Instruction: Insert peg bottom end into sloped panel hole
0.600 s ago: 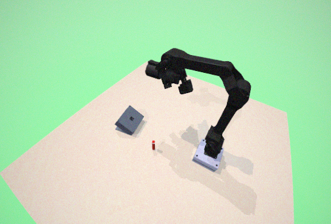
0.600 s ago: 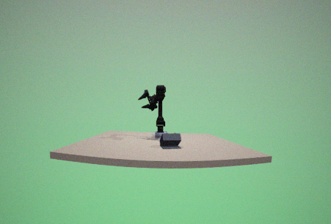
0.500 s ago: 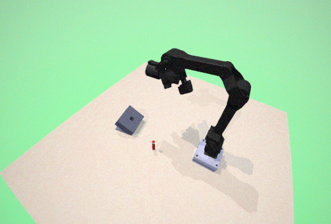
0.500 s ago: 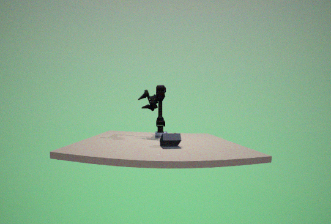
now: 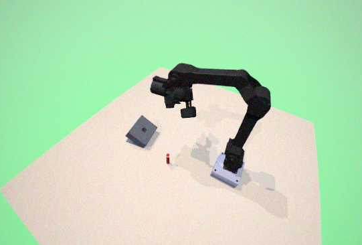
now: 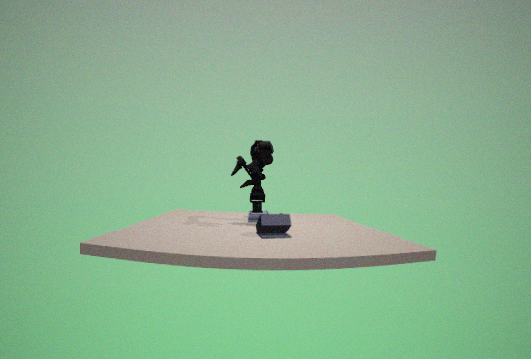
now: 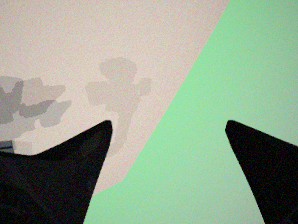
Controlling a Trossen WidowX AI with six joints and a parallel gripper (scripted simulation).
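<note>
Now: the red square-sided peg 240 mm to the left of my gripper tip and 180 mm below it. The rest, counted from my gripper tip: sloped panel 200 mm ahead, 170 mm to the left, 190 mm below.
</note>
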